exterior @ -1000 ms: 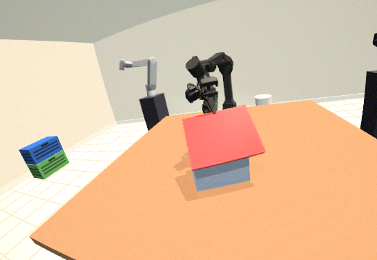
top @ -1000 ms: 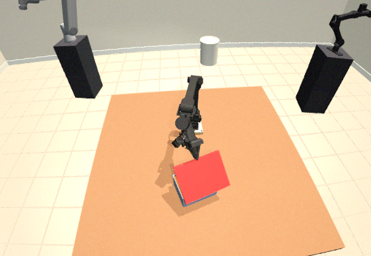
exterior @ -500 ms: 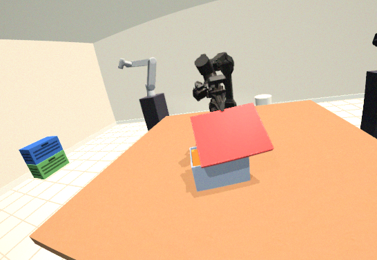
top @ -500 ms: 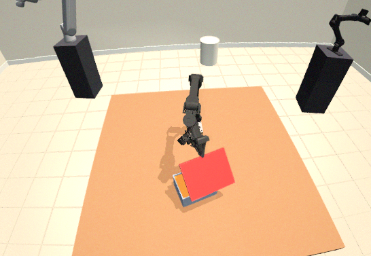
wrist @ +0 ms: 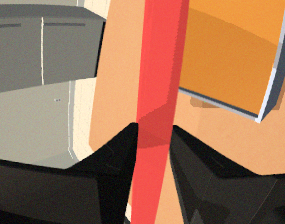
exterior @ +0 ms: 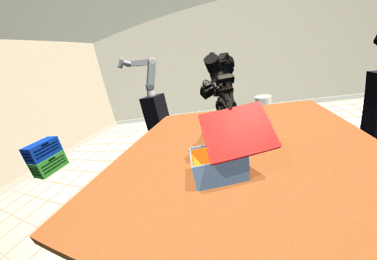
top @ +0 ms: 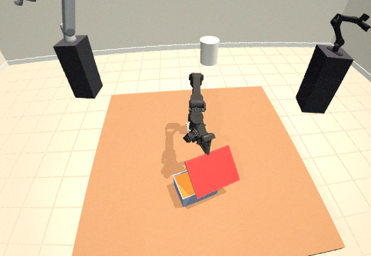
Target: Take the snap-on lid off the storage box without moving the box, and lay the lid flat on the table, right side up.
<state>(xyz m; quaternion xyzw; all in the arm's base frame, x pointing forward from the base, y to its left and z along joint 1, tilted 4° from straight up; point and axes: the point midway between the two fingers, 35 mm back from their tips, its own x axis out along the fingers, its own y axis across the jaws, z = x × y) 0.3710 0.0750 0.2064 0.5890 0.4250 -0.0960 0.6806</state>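
Right now my gripper tip is 60 mm short of the red lid, 50 mm above it and 30 mm to the right of it. Round my gripper tip: grey-blue storage box (180 mm below, 70 mm ahead, 50 mm to the right).
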